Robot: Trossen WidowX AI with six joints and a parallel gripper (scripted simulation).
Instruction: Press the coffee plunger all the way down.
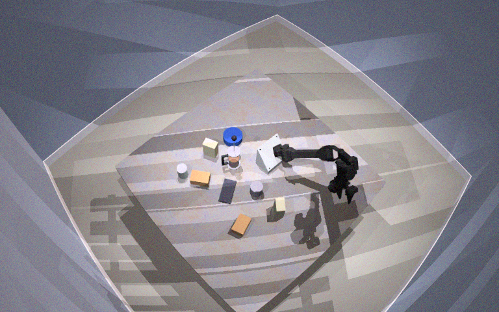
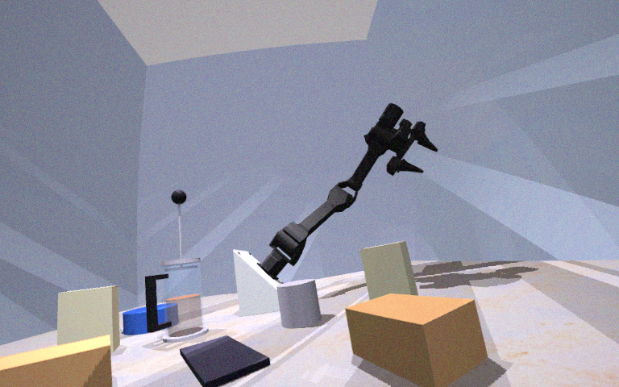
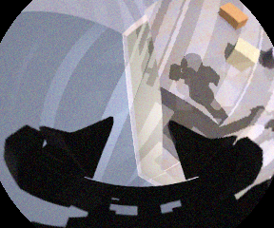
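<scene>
The coffee press lies 65 cm to the right of my gripper tip, 26 cm ahead of it and 19 cm below it. Round my gripper tip: grey cylinder 42 cm to the right, 29 cm below, 24 cm ahead; blue cylinder 80 cm to the right, 30 cm below, 15 cm ahead.
</scene>
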